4 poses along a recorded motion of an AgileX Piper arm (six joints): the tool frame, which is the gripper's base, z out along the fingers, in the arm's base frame.
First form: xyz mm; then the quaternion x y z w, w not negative.
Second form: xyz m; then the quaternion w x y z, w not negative. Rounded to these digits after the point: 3 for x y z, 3 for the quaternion.
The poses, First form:
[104 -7 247 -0.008 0.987 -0.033 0.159]
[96 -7 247 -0.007 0.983 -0.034 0.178]
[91 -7 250 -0.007 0.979 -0.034 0.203]
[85 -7 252 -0.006 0.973 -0.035 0.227]
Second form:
[0.104 -0.007 0.247 0.159 -0.008 0.987 -0.033]
[0.096 -0.007 0.247 0.178 -0.007 0.983 -0.034]
[0.091 -0.007 0.250 0.203 -0.007 0.979 -0.034]
[0.085 -0.007 0.252 0.227 -0.006 0.973 -0.035]

